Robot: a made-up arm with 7 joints. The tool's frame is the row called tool. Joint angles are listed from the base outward. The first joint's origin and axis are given. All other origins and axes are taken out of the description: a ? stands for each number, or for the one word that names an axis. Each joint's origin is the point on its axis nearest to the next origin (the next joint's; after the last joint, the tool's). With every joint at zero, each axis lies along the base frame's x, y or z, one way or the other. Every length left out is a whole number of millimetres.
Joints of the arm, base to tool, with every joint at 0 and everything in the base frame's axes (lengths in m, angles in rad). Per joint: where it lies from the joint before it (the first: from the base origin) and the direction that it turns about. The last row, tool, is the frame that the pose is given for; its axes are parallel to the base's.
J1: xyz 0.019 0 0.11 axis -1 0 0
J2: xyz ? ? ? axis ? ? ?
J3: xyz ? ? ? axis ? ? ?
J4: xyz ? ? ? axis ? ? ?
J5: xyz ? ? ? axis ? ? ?
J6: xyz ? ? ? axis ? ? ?
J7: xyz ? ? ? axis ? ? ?
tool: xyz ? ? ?
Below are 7 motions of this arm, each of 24 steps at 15 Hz.
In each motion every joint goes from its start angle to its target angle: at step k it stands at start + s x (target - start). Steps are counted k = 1, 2, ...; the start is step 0. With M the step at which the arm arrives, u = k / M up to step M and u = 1 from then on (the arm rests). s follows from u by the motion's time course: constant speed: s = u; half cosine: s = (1 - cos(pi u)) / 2; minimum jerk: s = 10 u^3 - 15 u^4 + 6 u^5.
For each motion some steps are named. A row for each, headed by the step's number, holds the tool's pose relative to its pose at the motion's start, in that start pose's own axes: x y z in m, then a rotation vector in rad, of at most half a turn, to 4 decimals.
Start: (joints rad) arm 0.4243 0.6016 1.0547 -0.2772 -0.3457 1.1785 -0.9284
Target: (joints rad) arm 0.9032 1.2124 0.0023 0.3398 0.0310 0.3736 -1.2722
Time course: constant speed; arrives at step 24
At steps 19, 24:
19: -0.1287 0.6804 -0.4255 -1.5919 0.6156 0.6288
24: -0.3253 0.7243 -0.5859 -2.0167 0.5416 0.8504

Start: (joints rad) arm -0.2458 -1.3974 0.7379 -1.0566 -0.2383 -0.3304 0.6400
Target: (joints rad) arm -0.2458 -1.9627 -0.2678 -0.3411 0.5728 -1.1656 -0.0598
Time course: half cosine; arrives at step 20
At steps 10, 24:
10: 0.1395 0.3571 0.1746 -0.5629 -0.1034 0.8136
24: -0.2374 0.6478 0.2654 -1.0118 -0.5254 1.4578

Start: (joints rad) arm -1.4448 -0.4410 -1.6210 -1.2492 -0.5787 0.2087 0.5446
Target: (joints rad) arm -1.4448 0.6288 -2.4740 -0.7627 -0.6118 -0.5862 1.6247
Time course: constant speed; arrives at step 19
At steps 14, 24:
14: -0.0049 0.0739 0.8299 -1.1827 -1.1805 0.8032
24: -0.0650 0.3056 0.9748 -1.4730 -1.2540 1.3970

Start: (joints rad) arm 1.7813 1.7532 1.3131 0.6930 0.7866 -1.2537 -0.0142
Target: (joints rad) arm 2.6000 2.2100 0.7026 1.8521 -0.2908 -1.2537 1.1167
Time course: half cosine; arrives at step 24
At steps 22, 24:
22: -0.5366 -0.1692 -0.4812 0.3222 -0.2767 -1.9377
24: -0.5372 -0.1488 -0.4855 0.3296 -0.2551 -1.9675

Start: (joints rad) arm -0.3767 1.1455 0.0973 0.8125 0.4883 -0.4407 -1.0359
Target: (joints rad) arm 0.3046 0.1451 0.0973 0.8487 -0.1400 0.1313 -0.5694
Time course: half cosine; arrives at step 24
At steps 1, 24:
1: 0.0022 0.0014 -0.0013 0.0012 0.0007 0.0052
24: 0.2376 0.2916 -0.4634 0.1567 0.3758 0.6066

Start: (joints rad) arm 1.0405 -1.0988 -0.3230 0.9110 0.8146 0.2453 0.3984
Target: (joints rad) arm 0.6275 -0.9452 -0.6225 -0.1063 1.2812 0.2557 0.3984
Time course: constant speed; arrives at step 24
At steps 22, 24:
22: -0.2149 0.5373 0.3053 1.0820 0.2649 0.4847
24: -0.2505 0.5547 0.3636 1.1722 0.2923 0.5462

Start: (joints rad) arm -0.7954 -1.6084 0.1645 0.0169 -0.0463 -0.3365 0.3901
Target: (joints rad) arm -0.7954 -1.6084 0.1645 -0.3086 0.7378 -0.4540 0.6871
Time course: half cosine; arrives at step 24
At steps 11, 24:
11: 0.0105 0.2577 0.0449 0.1322 -0.1162 0.3455
24: -0.0861 0.5614 0.1805 0.4335 -0.2886 0.7204

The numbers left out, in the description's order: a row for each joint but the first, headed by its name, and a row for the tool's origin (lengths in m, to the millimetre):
J2: xyz 0 -0.271 0.106, axis 0 -1 0
J3: xyz 0.281 0 0.062, axis 0 0 -1
J4: xyz -0.039 -0.008 0, axis 0 -1 0
J5: xyz -0.358 0 -0.072, axis 0 0 1
J6: xyz 0.744 0.119 0, axis 1 0 0
J7: xyz 0 -0.235 -0.062, axis 0 -1 0
tool: xyz -0.012 0 -0.037

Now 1 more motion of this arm.
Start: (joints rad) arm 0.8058 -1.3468 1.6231 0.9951 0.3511 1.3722 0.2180
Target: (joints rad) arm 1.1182 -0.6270 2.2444 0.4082 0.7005 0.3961 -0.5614
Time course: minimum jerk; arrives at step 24
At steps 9, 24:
9: 0.0624 -0.0885 0.1520 -0.3005 0.0645 -0.2072
24: 0.1233 -0.1154 0.5329 -0.4184 0.3808 -1.0100

